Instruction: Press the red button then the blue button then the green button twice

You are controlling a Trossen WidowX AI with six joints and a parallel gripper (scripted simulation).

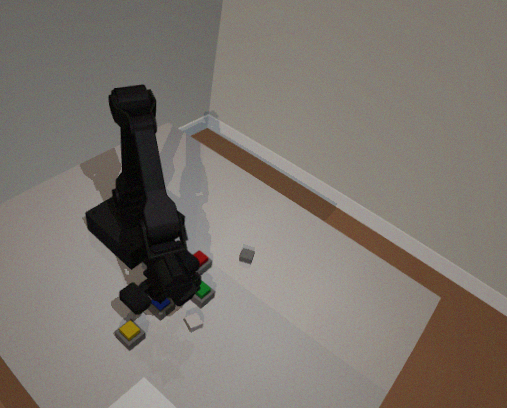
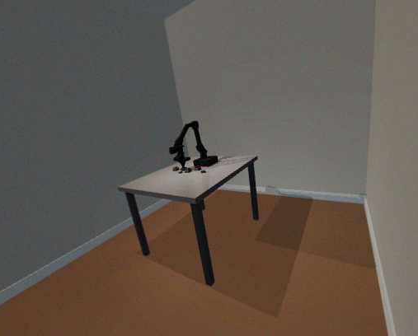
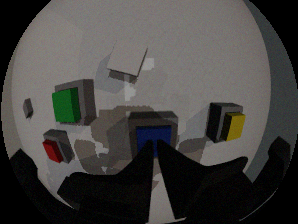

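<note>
Right now the blue button is 1 cm below my gripper tip. From my gripper tip the other things lie so: green button: 2 cm ahead, 10 cm to the left; then white block: 8 cm ahead, 4 cm to the left, 2 cm below; then yellow button: 3 cm ahead, 10 cm to the right.
</note>
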